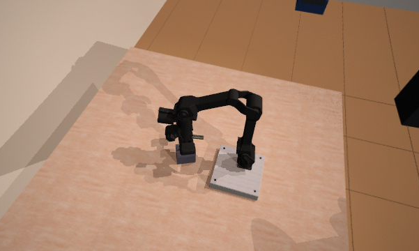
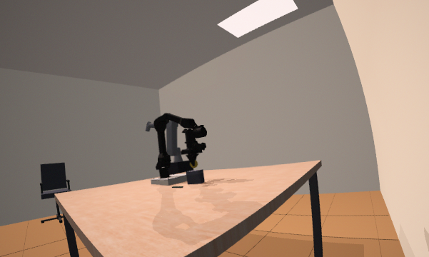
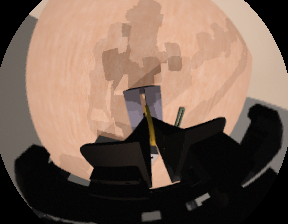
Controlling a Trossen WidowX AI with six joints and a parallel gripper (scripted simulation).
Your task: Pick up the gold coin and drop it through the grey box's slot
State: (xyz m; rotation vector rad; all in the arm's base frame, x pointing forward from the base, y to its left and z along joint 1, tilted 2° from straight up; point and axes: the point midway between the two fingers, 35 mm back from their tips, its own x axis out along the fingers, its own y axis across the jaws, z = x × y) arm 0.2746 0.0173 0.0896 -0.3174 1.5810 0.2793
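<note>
Right now the gold coin is 10 mm above my gripper tip.
</note>
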